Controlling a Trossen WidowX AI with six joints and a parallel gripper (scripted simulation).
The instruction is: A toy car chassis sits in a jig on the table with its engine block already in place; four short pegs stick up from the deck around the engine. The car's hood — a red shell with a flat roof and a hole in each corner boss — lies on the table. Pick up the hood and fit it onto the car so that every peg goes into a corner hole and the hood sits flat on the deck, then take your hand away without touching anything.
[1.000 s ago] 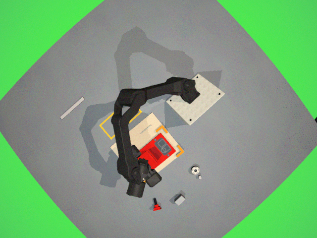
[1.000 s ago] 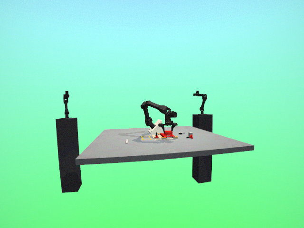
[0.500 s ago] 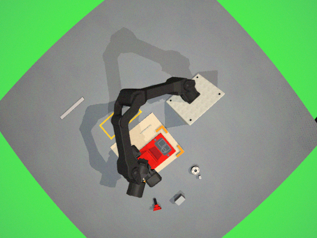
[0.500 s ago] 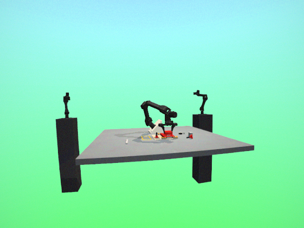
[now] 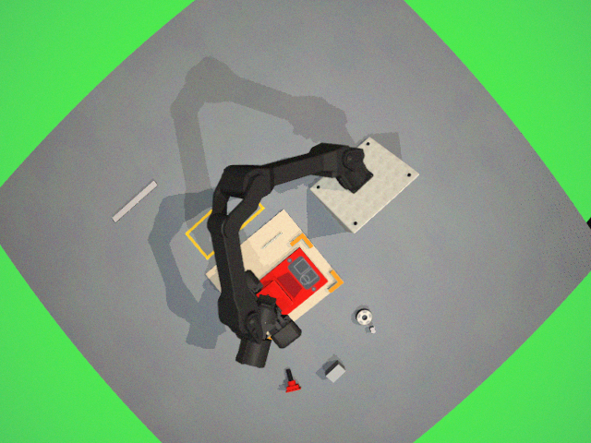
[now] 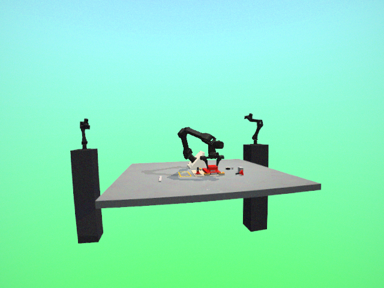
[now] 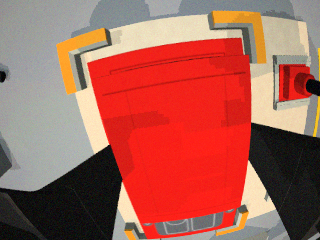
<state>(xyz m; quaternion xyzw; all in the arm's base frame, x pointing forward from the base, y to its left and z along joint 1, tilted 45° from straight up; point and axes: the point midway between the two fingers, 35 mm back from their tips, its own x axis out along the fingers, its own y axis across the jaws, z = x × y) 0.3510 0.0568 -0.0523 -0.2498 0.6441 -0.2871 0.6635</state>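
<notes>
Right now my gripper tip is 1 cm below the red hood. The rest, counted from my gripper tip: grey bar 41 cm to the right, 8 cm ahead, 4 cm below; then cream jig plate 4 cm behind, 3 cm below, 2 cm to the right.
</notes>
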